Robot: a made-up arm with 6 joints. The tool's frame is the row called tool. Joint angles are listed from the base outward. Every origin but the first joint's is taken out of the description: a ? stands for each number. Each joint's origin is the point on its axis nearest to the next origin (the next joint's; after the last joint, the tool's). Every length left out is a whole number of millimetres.
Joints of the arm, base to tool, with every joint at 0 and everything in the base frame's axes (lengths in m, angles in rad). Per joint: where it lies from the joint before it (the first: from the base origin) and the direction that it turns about. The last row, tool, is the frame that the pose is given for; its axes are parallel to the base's.
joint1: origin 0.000 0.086 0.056 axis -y
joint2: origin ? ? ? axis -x
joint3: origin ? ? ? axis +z
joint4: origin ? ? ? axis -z
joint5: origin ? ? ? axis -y
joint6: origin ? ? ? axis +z
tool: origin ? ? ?
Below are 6 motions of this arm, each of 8 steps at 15 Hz.
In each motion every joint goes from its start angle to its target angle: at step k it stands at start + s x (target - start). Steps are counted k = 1, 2, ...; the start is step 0. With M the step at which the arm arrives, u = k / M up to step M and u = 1 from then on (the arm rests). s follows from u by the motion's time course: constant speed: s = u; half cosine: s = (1 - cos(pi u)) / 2; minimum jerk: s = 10 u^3 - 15 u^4 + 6 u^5.
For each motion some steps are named. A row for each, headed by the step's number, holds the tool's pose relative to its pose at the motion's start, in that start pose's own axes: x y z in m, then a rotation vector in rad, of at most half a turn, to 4 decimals.
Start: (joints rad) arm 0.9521 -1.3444 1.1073 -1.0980 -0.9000 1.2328
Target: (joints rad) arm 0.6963 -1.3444 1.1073 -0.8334 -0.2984 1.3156
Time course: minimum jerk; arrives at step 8
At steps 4, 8:
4: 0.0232 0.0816 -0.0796 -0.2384 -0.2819 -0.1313
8: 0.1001 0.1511 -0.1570 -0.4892 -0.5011 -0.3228

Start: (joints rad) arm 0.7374 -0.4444 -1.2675 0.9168 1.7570 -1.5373
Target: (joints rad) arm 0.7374 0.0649 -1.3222 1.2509 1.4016 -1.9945
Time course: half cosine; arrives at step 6
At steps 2, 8:
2: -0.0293 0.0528 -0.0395 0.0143 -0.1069 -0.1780
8: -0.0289 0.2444 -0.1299 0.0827 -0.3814 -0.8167

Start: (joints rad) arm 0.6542 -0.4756 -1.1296 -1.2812 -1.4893 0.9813
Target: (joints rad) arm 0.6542 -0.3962 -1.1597 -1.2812 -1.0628 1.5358
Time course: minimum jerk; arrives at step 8
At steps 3, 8:
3: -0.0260 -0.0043 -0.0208 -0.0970 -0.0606 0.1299
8: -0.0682 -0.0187 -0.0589 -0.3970 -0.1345 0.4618

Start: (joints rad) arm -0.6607 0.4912 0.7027 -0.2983 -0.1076 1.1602
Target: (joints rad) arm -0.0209 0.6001 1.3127 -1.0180 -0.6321 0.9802
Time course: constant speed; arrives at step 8
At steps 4, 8:
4: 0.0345 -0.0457 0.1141 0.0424 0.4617 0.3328
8: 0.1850 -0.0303 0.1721 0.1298 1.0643 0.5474

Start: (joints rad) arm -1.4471 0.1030 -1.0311 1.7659 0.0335 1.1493
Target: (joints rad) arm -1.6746 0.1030 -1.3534 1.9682 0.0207 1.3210
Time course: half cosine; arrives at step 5
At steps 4, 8:
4: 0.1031 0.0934 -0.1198 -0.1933 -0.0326 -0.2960
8: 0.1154 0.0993 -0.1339 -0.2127 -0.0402 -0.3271

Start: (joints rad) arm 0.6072 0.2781 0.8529 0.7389 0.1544 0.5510
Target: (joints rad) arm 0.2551 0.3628 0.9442 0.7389 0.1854 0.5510
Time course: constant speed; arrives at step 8
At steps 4, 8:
4: 0.0037 -0.0400 0.0460 0.0797 0.1353 0.0992
8: 0.0183 -0.0867 0.0867 0.1679 0.2640 0.2033

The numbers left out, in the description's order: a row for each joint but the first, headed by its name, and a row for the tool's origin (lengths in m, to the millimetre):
joint2: 0.221 0.000 -0.060
joint3: 0.000 -0.275 -0.124
joint4: -0.024 0.145 0.000
joint5: -0.086 0.007 0.000
joint6: -0.020 0.000 0.238
tool: -0.209 0.062 0.000

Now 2 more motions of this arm.
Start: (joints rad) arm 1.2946 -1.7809 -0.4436 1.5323 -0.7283 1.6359
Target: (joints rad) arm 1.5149 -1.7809 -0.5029 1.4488 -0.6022 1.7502
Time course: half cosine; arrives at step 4
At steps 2, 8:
2: 0.0143 0.0094 -0.0131 -0.0629 0.0995 0.1354
8: 0.0273 0.0193 -0.0270 -0.1201 0.1980 0.2763

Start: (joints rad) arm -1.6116 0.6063 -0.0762 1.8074 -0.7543 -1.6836
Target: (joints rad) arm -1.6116 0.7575 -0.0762 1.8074 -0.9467 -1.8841
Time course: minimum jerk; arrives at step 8
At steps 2, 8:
2: 0.0012 0.0057 0.0022 -0.0054 0.0028 -0.0174
8: 0.0132 0.0520 0.0185 -0.0539 0.0197 -0.1655

